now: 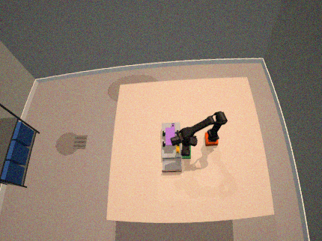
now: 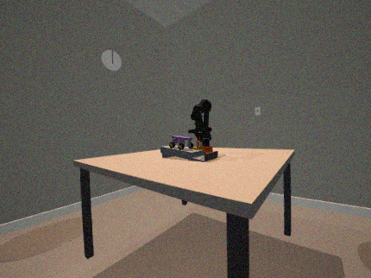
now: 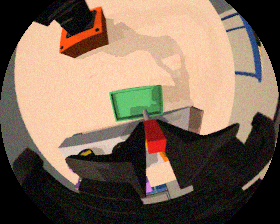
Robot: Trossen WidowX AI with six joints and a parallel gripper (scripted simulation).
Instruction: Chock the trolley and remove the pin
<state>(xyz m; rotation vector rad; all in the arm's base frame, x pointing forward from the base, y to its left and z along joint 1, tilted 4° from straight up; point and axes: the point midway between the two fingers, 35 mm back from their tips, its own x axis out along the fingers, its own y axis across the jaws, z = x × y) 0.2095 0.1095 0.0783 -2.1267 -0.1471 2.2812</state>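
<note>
Right now my gripper tip is 60 mm short of the yellow chock and 30 mm above it. From my gripper tip the other things lie so: grey ramp: 130 mm ahead, 80 mm to the right, 70 mm below; then red-headed stop pin: right at my gripper tip; then purple-topped trolley: 130 mm ahead, 80 mm to the right.
</note>
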